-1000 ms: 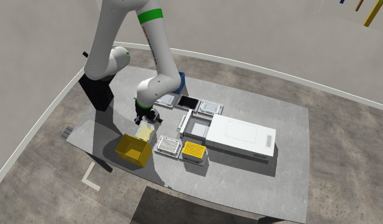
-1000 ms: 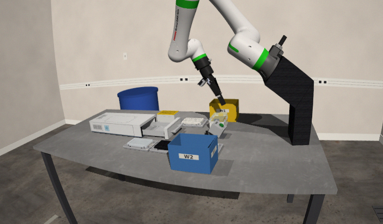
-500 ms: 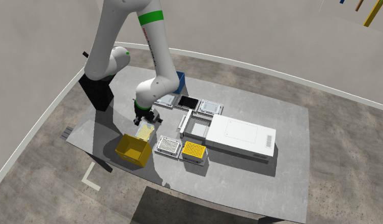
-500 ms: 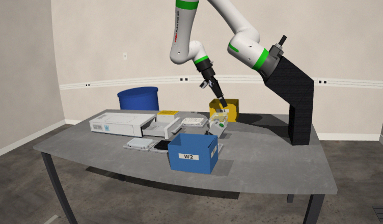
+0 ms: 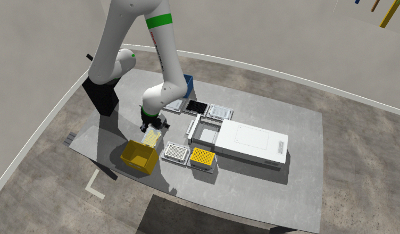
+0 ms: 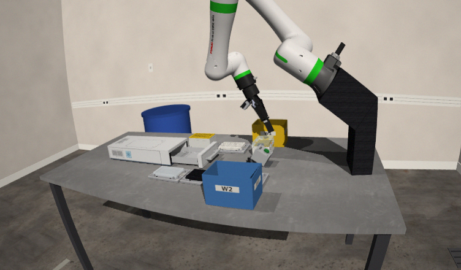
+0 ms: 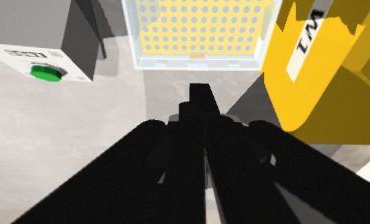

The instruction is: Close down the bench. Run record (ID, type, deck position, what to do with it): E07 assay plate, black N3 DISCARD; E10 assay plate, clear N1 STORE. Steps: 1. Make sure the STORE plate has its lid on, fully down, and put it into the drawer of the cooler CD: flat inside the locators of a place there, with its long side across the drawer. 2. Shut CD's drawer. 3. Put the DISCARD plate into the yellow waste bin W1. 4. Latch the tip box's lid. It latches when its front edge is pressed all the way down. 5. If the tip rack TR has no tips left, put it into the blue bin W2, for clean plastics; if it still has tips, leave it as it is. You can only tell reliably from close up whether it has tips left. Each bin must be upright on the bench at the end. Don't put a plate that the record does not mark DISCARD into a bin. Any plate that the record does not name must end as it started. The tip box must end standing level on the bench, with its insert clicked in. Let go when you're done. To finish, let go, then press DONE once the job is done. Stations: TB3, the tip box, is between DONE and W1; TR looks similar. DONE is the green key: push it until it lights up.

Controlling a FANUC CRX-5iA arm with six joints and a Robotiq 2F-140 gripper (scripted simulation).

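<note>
My gripper is now 3 cm short of the clear tip box lid, 1 cm to the left of it and 8 cm above it. The rest, counted from my hand: green DONE key (1 cm ahead, 15 cm to the left, 7 cm below); then white plate (20 cm ahead, 7 cm to the right, 12 cm below); then yellow bin W1 (1 cm behind, 15 cm to the right, 10 cm below).
</note>
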